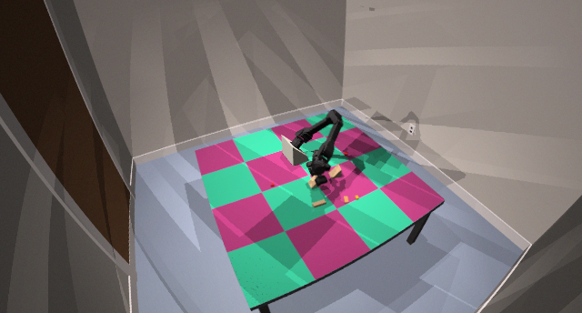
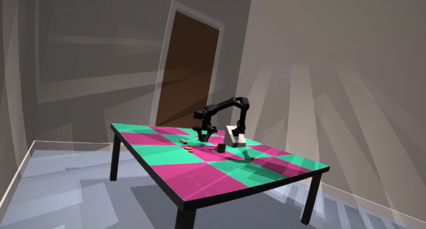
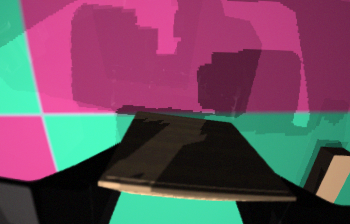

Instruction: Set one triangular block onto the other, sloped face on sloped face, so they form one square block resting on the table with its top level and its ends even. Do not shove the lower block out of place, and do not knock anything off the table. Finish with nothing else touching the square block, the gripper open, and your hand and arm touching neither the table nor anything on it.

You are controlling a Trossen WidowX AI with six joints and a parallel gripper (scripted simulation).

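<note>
Right now my gripper tip is 140 mm short of the flat wooden bar, 60 mm to the left of it and 30 mm above it. Round my gripper tip: triangular block 10 mm above; tiny red piece 130 mm behind, 230 mm to the right, 20 mm below.
</note>
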